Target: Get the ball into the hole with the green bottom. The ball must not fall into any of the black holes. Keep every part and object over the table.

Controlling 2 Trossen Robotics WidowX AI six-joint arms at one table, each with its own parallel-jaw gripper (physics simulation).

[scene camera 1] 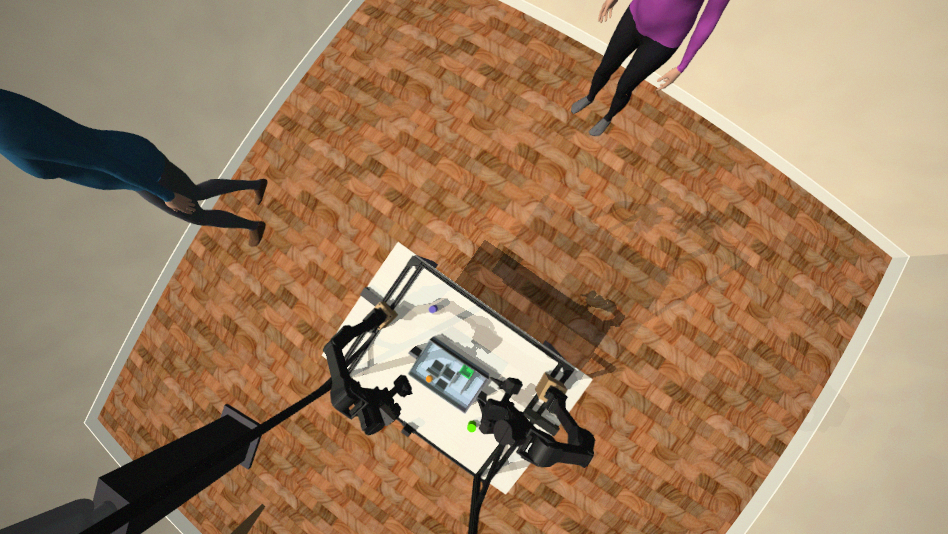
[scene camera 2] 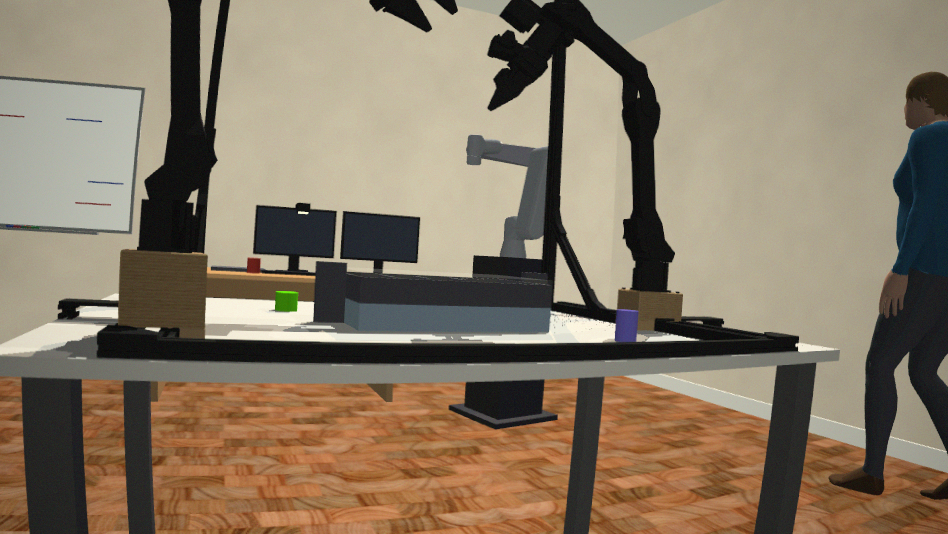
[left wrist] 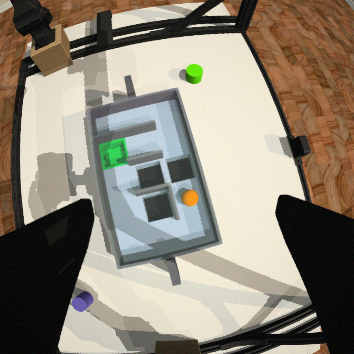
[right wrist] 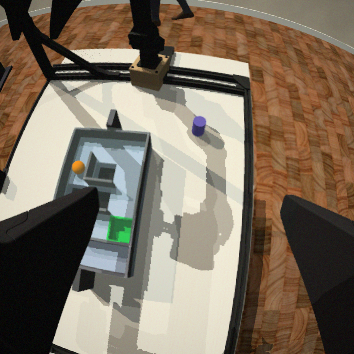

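A shallow grey box (scene camera 1: 441, 394) (scene camera 2: 447, 318) (left wrist: 135, 102) (right wrist: 112, 136) with inner partitions stands on the table. The orange ball (scene camera 1: 429, 378) (left wrist: 190, 197) (right wrist: 78, 167) sits inside, near one long wall and beside a short partition. The green-bottomed hole (scene camera 1: 466, 371) (left wrist: 114, 153) (right wrist: 120, 229) is by the opposite long wall. In the left wrist view, three black holes are visible, one being a hole (left wrist: 159, 206) behind that partition. My left gripper (left wrist: 187, 207) is open and empty, high above the table. My right gripper (scene camera 2: 443, 21) (right wrist: 193, 201) is also open and empty, high up.
Dark handles (left wrist: 130, 86) (left wrist: 173, 271) stick out at the box's two ends. A bright green cylinder (scene camera 1: 471, 427) (scene camera 2: 286, 301) (left wrist: 194, 74) and a purple cylinder (scene camera 1: 433, 309) (scene camera 2: 626, 325) (left wrist: 82, 301) (right wrist: 199, 126) stand on the table. Black frame rails (scene camera 2: 398, 351) run along the table edges.
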